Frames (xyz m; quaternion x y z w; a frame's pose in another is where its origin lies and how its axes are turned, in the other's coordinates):
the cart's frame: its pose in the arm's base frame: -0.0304 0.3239 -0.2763 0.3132 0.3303 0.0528 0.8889
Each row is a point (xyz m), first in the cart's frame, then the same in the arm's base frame.
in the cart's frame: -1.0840 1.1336 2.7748
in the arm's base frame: 0.9772 -0.5452 2.6201
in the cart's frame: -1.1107 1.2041 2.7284
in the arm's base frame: 0.9357 -0.4728 2.6494
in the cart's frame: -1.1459 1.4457 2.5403
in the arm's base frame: 0.8190 -0.1924 2.7017
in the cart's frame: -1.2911 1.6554 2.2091
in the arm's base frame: 0.5246 0.1042 2.7122
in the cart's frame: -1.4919 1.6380 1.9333
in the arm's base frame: 0.1957 0.1739 2.6516
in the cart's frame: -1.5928 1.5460 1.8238
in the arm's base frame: 0.0390 0.1272 2.5890
